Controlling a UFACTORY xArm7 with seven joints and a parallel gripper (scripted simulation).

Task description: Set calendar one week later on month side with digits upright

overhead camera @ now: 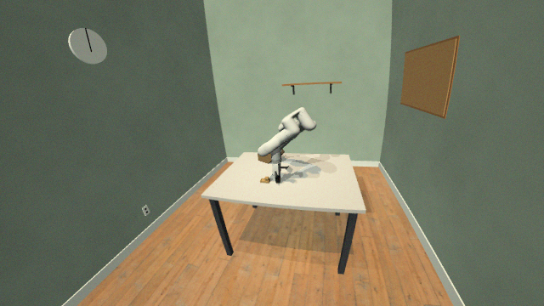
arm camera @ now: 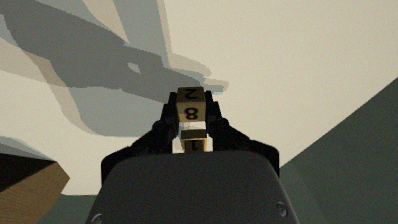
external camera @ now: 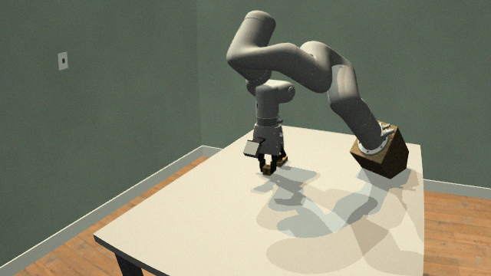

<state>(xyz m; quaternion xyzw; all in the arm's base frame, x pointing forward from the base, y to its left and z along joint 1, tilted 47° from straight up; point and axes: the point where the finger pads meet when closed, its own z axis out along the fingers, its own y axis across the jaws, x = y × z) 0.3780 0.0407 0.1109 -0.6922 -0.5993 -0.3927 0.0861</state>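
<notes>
Now: the digit cube 10 mm below my hand. From my hand the other things lie so: wooden calendar tray (110 mm to the right, 20 mm below).
</notes>
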